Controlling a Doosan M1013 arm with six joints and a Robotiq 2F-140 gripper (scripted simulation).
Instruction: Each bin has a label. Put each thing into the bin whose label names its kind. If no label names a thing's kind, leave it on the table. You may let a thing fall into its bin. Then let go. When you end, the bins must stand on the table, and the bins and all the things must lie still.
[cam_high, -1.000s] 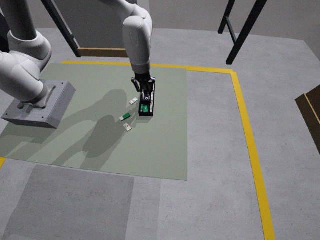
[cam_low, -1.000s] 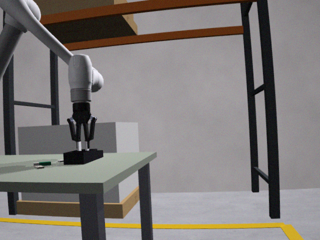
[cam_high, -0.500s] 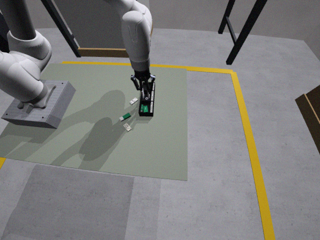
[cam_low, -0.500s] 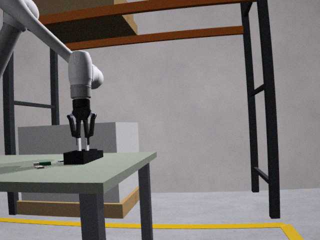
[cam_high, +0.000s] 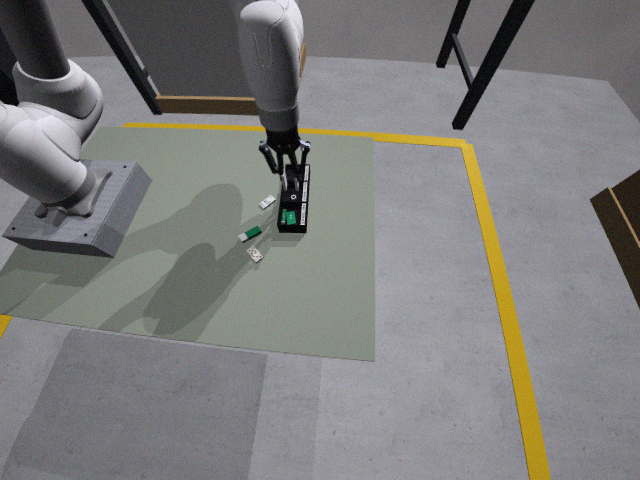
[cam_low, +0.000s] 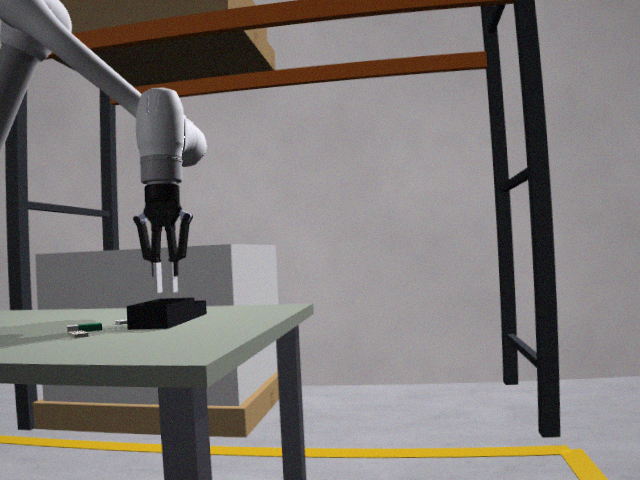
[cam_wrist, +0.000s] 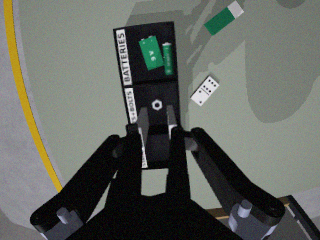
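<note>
Now: hand 14 cm to the left of the green-and-white stick, 13 cm past it and 9 cm above it. Also, from my hand: cylindrical battery: 8 cm to the right, 8 cm below, 3 cm behind; then green battery: 10 cm to the right, 8 cm below; then nut: 8 cm below.
</note>
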